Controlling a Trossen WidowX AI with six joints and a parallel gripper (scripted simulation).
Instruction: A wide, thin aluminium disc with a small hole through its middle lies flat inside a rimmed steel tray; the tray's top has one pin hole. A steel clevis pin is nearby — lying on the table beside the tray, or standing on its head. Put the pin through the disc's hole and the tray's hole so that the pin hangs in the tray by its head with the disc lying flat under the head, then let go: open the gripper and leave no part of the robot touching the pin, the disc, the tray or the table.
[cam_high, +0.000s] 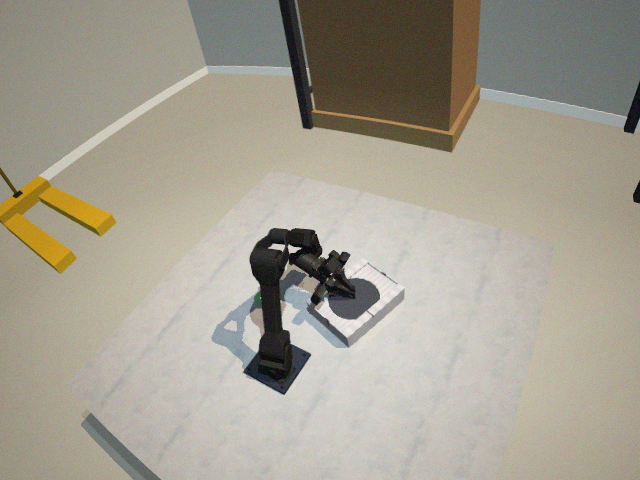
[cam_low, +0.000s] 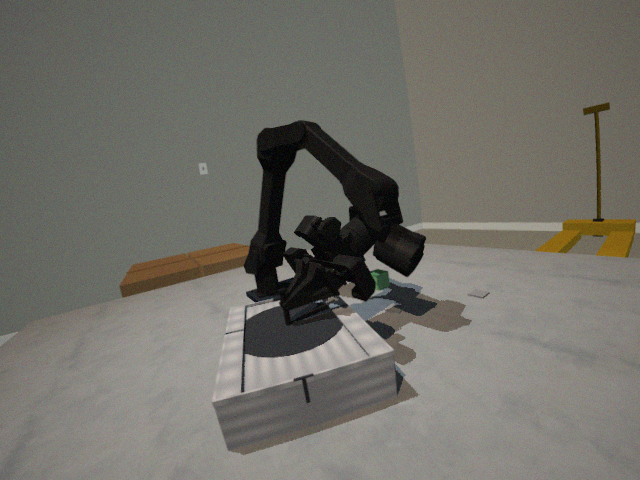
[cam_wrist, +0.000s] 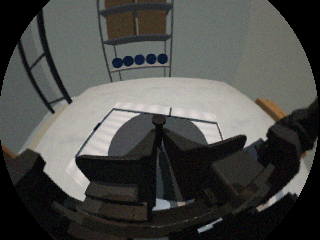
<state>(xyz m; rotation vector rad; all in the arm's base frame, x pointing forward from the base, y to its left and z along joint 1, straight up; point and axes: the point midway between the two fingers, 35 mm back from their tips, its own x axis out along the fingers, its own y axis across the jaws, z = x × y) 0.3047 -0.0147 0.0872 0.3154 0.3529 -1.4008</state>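
Now: the clevis pin right at my gripper tip. From my gripper tip the other things lie so: wide dark disc (30 mm below); then small green cube (280 mm to the left, 150 mm behind, 70 mm below); then rimmed steel tray (40 mm below, 10 mm ahead).
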